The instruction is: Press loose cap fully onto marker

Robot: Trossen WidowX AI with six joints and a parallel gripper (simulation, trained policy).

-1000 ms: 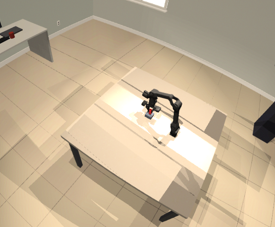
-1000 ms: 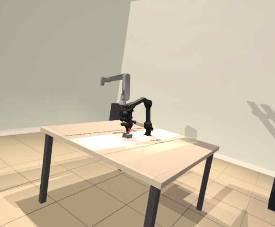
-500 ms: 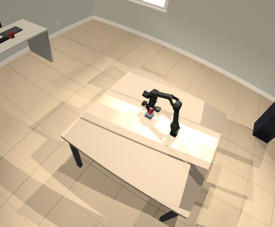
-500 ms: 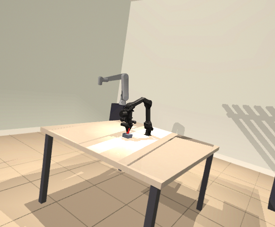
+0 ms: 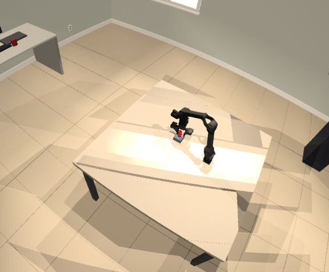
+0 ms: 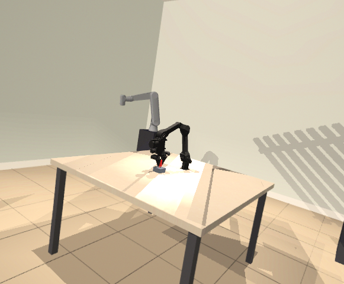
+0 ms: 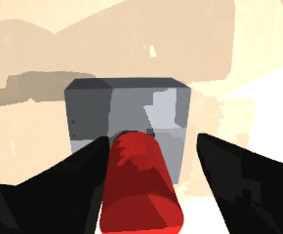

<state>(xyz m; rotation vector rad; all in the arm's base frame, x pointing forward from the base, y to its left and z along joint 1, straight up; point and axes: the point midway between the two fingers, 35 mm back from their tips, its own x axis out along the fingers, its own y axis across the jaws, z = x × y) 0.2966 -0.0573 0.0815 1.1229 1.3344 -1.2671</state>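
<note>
The red cap lies 10 mm ahead of my gripper tip, 10 mm to the left of it and 20 mm above it. From my gripper tip the other things lie so: grey holder block (10 mm ahead, 10 mm to the left, 30 mm below).
</note>
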